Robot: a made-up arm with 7 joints. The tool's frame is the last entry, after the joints. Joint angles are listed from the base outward. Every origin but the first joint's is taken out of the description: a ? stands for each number. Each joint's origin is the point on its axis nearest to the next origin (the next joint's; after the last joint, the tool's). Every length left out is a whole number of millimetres.
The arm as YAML. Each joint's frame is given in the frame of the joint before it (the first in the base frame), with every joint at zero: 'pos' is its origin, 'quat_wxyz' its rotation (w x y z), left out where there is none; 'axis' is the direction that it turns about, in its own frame. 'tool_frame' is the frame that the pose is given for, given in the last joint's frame.
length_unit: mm
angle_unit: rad
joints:
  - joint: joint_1
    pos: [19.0, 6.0, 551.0]
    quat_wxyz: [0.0, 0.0, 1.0, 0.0]
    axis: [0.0, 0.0, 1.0]
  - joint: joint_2
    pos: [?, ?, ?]
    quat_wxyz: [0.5, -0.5, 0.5, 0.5]
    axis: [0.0, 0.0, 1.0]
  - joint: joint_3
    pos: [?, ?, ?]
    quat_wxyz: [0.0, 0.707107, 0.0, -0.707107]
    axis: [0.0, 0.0, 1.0]
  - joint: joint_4
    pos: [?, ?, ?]
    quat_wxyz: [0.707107, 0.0, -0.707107, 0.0]
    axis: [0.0, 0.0, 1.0]
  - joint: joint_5
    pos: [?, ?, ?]
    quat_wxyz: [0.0, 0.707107, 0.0, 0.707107]
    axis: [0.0, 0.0, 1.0]
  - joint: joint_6
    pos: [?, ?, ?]
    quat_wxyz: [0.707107, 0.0, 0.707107, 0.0]
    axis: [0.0, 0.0, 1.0]
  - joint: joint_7
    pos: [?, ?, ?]
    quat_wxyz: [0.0, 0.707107, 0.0, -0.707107]
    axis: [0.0, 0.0, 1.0]
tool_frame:
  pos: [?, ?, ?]
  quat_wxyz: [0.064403, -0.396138, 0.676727, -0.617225]
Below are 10 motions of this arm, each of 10 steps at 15 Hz.
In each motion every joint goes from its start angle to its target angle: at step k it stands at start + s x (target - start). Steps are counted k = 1, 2, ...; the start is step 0. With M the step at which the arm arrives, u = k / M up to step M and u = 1 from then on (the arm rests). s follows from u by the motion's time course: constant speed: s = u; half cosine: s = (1 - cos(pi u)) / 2; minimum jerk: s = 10 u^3 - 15 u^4 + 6 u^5.
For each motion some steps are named. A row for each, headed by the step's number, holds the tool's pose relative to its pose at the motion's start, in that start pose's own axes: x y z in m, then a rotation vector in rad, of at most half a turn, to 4 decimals.
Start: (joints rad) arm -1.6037 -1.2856 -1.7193 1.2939 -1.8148 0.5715 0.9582
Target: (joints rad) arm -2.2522 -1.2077 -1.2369 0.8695 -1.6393 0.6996 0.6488
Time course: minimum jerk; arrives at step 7
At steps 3, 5, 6, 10:
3: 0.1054 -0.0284 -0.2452 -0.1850 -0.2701 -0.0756
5: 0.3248 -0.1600 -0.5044 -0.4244 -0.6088 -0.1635
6: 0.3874 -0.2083 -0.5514 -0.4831 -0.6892 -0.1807
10: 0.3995 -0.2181 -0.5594 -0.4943 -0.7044 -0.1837

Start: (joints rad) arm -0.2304 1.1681 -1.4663 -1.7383 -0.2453 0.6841 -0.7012
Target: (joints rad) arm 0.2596 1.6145 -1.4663 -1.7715 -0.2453 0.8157 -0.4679
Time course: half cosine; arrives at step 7
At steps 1, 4, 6, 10:
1: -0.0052 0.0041 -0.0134 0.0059 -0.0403 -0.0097
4: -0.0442 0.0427 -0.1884 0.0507 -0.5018 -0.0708
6: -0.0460 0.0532 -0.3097 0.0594 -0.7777 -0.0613
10: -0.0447 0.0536 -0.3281 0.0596 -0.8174 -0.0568

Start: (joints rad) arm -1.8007 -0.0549 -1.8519 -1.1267 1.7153 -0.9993 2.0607
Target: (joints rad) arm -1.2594 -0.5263 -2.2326 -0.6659 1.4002 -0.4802 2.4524
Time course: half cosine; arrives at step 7
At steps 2, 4, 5, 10:
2: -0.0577 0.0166 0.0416 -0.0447 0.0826 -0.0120
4: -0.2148 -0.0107 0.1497 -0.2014 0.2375 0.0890
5: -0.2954 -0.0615 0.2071 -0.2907 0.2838 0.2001
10: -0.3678 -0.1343 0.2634 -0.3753 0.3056 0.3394

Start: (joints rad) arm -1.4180 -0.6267 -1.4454 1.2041 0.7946 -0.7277 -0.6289
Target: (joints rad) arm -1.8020 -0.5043 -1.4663 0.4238 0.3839 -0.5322 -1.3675
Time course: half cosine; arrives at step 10
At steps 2, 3, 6, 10:
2: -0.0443 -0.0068 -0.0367 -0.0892 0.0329 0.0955
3: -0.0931 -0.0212 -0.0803 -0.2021 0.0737 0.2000
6: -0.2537 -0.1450 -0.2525 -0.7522 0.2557 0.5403
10: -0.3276 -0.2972 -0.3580 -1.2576 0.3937 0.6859

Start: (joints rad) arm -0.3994 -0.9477 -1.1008 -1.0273 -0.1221 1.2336 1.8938
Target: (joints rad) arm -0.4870 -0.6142 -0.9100 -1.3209 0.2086 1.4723 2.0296
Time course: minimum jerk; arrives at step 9
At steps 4, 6, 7, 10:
4: 0.1062 -0.0013 0.0387 0.1458 -0.0075 -0.2494
6: 0.2109 -0.0147 0.0622 0.2609 -0.0002 -0.5032
7: 0.2456 -0.0218 0.0667 0.2936 0.0055 -0.5895
10: 0.2652 -0.0263 0.0684 0.3109 0.0094 -0.6389

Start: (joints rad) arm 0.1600 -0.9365 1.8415 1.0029 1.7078 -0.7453 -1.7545
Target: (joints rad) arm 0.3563 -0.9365 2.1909 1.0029 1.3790 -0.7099 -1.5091
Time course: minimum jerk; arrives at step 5
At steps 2, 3, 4, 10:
2: -0.0369 -0.0731 -0.0175 0.0655 -0.0884 0.1343
3: -0.0692 -0.1634 -0.0479 0.1448 -0.1945 0.2907
4: -0.0842 -0.2304 -0.0761 0.2038 -0.2722 0.4030
10: -0.0866 -0.2456 -0.0830 0.2173 -0.2898 0.4282

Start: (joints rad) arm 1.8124 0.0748 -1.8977 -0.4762 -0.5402 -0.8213 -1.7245
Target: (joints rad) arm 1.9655 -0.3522 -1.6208 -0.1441 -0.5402 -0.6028 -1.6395
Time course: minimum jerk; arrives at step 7
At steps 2, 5, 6, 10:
2: -0.0072 -0.0636 0.0517 0.1041 0.0155 0.0886
5: 0.0397 -0.4178 0.2228 0.6637 0.0655 0.4514
6: 0.0595 -0.4807 0.2357 0.7658 0.0698 0.5006
10: 0.0637 -0.4926 0.2375 0.7855 0.0705 0.5096

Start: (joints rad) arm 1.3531 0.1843 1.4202 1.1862 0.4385 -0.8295 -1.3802
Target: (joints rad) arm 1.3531 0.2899 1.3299 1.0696 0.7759 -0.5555 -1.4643
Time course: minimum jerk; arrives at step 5
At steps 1, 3, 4, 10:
1: 0.0057 0.0054 0.0056 0.0195 0.0026 -0.0108
3: 0.0675 0.0540 0.0636 0.2262 0.0001 -0.1146
4: 0.0926 0.0698 0.0859 0.3078 -0.0169 -0.1505
10: 0.0981 0.0730 0.0907 0.3256 -0.0220 -0.1580

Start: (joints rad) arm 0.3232 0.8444 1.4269 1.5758 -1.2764 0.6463 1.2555
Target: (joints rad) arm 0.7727 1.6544 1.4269 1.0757 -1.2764 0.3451 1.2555
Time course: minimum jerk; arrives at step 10
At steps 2, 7, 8, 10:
2: -0.0097 0.0165 0.0046 0.0496 -0.0195 0.0151
7: -0.0594 0.3124 0.1707 0.5946 -0.3172 0.0034
8: -0.0489 0.3578 0.2098 0.6440 -0.3578 -0.0267
10: -0.0408 0.3827 0.2329 0.6681 -0.3795 -0.0457

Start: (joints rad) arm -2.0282 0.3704 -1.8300 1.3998 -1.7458 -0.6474 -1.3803
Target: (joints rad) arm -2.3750 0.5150 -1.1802 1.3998 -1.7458 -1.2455 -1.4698
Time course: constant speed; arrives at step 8
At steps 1, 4, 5, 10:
1: 0.0122 0.0313 -0.0273 -0.1020 -0.0069 -0.0670
4: 0.0456 0.1065 -0.1162 -0.4030 -0.0471 -0.2746
5: 0.0558 0.1250 -0.1466 -0.5002 -0.0672 -0.3471
10: 0.0836 0.1608 -0.2334 -0.7759 -0.1472 -0.5797

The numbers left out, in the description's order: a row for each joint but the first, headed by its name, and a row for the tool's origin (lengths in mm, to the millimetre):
joint_2: -30.0 13.0 0.0
joint_3: 490.0 6.0 0.0
joint_4: -10.0 -24.0 0.0
joint_5: -350.0 13.0 0.0
joint_6: -6.0 -16.0 0.0
joint_7: 188.0 -23.0 0.0
tool: -1.0 25.0 0.0

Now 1 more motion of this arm.
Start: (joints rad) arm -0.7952 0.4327 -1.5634 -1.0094 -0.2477 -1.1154 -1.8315
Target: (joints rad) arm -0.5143 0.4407 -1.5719 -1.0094 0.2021 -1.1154 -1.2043
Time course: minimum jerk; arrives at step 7
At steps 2, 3, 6, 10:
2: 0.0082 0.0100 0.0292 0.1071 -0.0455 -0.0679
3: 0.0241 0.0222 0.0739 0.2608 -0.1168 -0.1895
6: 0.0844 0.0338 0.1898 0.5913 -0.3178 -0.6143
10: 0.0871 0.0336 0.1939 0.6010 -0.3257 -0.6329

